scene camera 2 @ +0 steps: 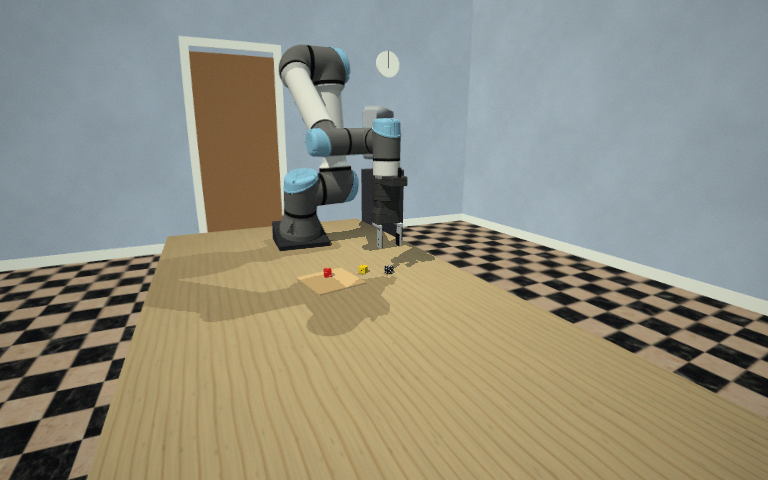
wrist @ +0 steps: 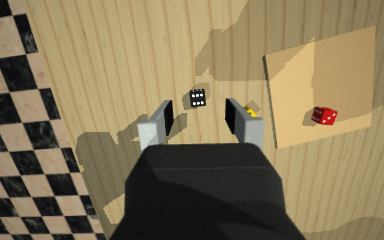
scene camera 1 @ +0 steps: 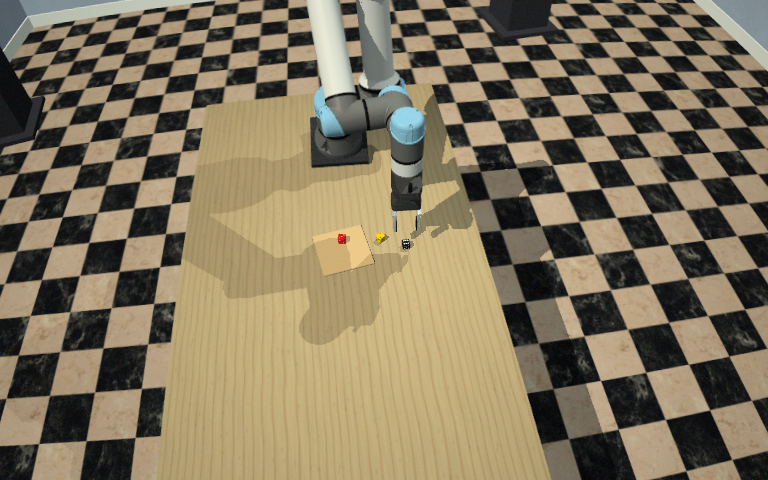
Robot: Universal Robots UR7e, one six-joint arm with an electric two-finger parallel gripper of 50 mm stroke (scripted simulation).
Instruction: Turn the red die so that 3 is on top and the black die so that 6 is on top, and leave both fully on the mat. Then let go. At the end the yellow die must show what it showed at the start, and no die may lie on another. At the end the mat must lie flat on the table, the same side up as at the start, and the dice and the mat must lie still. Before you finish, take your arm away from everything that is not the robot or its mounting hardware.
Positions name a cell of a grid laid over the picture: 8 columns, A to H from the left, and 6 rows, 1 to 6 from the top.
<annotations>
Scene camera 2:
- my gripper: E4
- tan mat: D4
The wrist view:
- my gripper: E3
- tan mat: G2
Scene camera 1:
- tan mat: D4
</annotations>
